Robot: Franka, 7 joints.
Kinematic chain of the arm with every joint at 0, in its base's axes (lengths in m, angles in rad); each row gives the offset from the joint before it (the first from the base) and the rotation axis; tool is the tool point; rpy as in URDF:
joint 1: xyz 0 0 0.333 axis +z
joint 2: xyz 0 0 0 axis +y
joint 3: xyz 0 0 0.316 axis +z
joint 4: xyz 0.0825 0 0 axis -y
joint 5: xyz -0.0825 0 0.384 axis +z
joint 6: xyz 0 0 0 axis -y
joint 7: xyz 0.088 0 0 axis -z
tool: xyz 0 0 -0.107 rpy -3.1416 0 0
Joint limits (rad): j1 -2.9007..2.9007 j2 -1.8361..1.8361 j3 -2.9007..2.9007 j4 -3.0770..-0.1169 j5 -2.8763..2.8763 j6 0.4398..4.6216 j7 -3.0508..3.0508
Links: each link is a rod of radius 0.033 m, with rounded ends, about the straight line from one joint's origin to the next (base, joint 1, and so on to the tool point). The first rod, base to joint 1, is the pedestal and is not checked.
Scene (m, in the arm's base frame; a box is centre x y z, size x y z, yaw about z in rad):
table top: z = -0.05
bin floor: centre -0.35 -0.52 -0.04 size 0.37 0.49 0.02 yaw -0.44
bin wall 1: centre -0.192 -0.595 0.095 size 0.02 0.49 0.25 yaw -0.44
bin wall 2: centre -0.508 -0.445 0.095 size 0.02 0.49 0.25 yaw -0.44
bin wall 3: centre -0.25 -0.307 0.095 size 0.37 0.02 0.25 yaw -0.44
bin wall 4: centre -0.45 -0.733 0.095 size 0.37 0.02 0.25 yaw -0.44
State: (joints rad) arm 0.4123 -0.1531 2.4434 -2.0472 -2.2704 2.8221 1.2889
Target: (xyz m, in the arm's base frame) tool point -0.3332 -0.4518 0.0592
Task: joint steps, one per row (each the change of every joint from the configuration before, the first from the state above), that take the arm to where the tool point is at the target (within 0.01 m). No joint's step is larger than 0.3 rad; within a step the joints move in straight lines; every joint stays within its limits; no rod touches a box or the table.
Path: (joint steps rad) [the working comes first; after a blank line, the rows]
Joints at the target: 1.1151 -0.8067 2.9007 -1.8814 -2.2009 2.8271 1.2889
Straight joint move there: touches bin wall 2.

1: 0.2297 -0.0126 0.1414 0.0004 0.0091 0.0617 0.0000
2: 0.2296 -0.0125 0.1415 0.0005 0.0090 0.0616 0.0000
3: 0.2297 -0.0126 0.1414 0.0004 0.0091 0.0617 0.0000
4: 0.0046 -0.2053 0.0110 0.0549 0.0141 -0.0600 0.0000
5: 0.0046 -0.2053 0.0110 0.0548 0.0141 -0.0600 0.0000
6: 0.0046 -0.2053 0.0110 0.0548 0.0141 -0.0600 0.0000

